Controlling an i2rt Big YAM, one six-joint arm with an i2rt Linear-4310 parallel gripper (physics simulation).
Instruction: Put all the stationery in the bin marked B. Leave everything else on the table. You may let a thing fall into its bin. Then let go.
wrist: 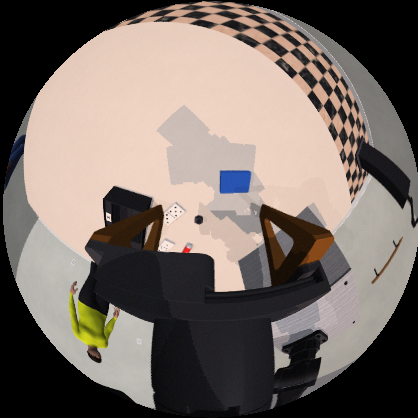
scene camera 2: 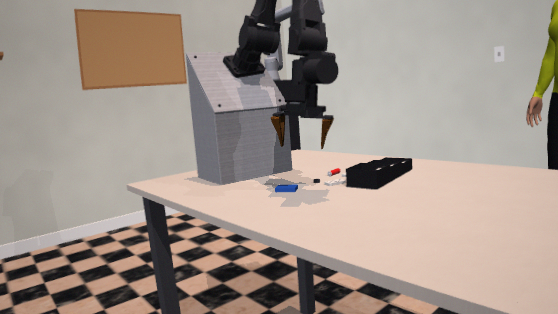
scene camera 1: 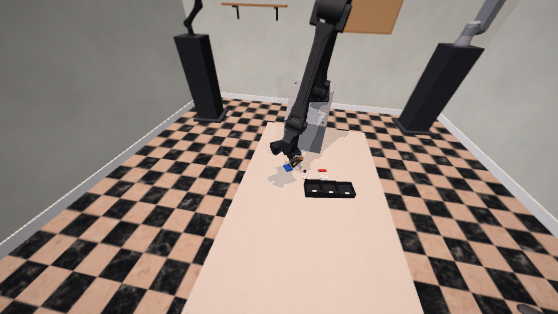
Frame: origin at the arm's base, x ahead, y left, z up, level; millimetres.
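Where they show: gripper, fingertip midpoint: [wrist: 211, 209] [scene camera 2: 301, 147] [scene camera 1: 289, 161]; arm's base, origin of the base link: [wrist: 305, 342] [scene camera 2: 243, 66] [scene camera 1: 318, 94].
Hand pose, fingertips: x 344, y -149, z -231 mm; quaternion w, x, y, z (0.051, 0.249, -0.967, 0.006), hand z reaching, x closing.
Each offset is from my fingertips to the top centre of the thing.
A flat blue block {dx -55, dy -5, dz -100 mm} [scene camera 1: 287, 168] [scene camera 2: 286, 188] [wrist: 235, 182] lies on the table. My gripper [scene camera 1: 297, 162] [scene camera 2: 302, 148] [wrist: 211, 209] is open and empty, above the table near the blue block; its fingers touch nothing. A black tray {dx +96, dy +217, dz -64 mm} [scene camera 1: 330, 195] [scene camera 2: 362, 178] [wrist: 131, 195] with three compartments stands to one side, each compartment with a small white label. I cannot read the letters, so I cannot tell which is B. In the wrist view one finger hides part of the tray.
A small black piece {dx -36, dy +97, dz -102 mm} [scene camera 1: 304, 171] [scene camera 2: 316, 181] [wrist: 199, 219], a red cylinder {dx -50, dy +198, dz -96 mm} [scene camera 1: 322, 170] [scene camera 2: 334, 171] [wrist: 187, 248] and two white dominoes, one nearer {dx +17, dy +106, dz -103 mm} [wrist: 174, 213] and one partly hidden {dx +1, dy +209, dz -103 mm} [wrist: 166, 245], lie between the block and the tray. A grey pedestal [scene camera 2: 250, 145] stands behind.
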